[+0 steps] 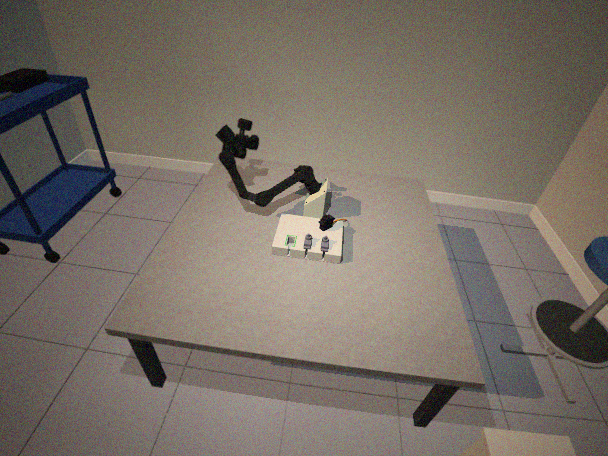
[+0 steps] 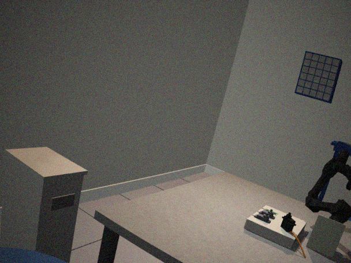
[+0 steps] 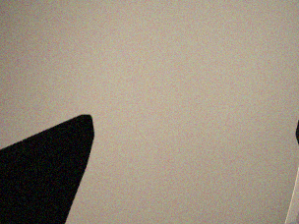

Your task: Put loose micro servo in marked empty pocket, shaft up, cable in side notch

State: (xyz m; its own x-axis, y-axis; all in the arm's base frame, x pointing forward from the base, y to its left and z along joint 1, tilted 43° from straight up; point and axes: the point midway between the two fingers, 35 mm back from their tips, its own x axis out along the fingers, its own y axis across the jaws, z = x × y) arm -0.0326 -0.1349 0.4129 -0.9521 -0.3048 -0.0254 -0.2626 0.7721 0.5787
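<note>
Right now the deck is 420 mm to the left of my gripper tip, 310 mm below it and 250 mm ahead of it.
</note>
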